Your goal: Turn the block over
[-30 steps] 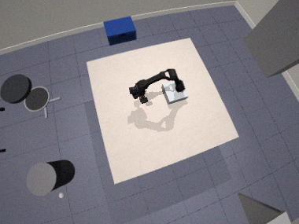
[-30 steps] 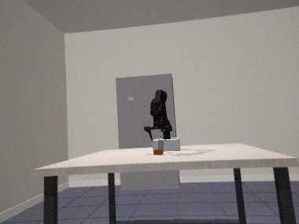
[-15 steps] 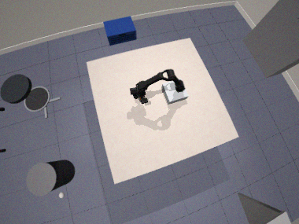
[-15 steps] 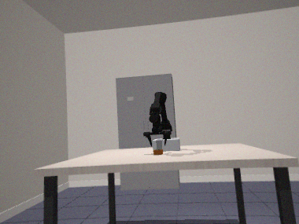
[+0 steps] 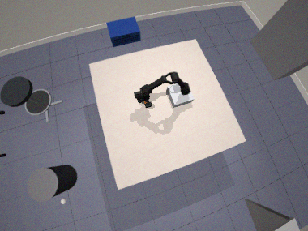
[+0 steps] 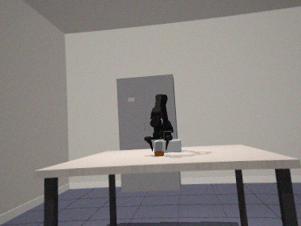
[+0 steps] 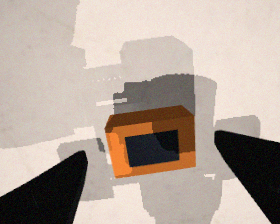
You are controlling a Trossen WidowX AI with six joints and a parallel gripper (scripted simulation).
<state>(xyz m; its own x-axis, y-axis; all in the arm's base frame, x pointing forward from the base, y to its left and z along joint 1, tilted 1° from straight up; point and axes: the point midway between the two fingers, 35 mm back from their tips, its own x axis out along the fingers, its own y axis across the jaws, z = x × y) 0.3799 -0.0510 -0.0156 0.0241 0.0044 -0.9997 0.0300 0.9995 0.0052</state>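
Now: the orange block 10 mm below my gripper tip.
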